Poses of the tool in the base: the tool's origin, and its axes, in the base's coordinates. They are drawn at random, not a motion.
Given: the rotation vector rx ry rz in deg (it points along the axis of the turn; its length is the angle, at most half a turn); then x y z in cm.
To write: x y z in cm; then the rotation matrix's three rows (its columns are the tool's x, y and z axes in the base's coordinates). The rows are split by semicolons. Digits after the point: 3 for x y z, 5 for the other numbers.
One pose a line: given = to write
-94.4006 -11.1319 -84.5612 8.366 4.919 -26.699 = 8.366 4.919 -26.699; 0.27869 0.63345 0.72185; -0.42506 -0.59265 0.68418; 0.86120 -0.49750 0.10409
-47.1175 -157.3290 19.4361 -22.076 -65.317 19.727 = -22.076 -65.317 19.727; -0.80790 0.50363 -0.30602; 0.56296 0.81311 -0.14807; 0.17425 -0.29190 -0.94044
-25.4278 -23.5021 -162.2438 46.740 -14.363 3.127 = 46.740 -14.363 3.127; -0.92358 0.28106 0.26076; -0.19552 -0.93033 0.31026; 0.32980 0.23557 0.91419
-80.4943 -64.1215 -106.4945 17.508 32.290 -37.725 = 17.508 32.290 -37.725; -0.30270 0.81518 0.49382; 0.05506 -0.50231 0.86294; 0.95150 0.28840 0.10716
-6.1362 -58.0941 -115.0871 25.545 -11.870 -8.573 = 25.545 -11.870 -8.573; -0.62651 0.72724 -0.28038; -0.65747 -0.29991 0.69123; 0.41860 0.61740 0.66603
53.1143 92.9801 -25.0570 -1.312 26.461 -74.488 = -1.312 26.461 -74.488; -0.02865 0.76197 0.64698; 0.33369 0.61741 -0.71236; -0.94225 0.19548 -0.27195
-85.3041 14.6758 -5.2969 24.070 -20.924 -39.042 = 24.070 -20.924 -39.042; 0.96948 -0.09596 0.22560; -0.21793 0.08423 0.97232; -0.11231 -0.99181 0.06075
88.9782 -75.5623 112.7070 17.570 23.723 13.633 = 17.570 23.723 13.633; -0.36538 -0.71016 0.60180; -0.28698 -0.52907 -0.79858; 0.88552 -0.46449 -0.01049
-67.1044 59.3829 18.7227 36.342 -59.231 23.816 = 36.342 -59.231 23.816; 0.52491 -0.69277 0.49450; -0.28387 0.40523 0.86903; -0.80242 -0.59654 0.01605
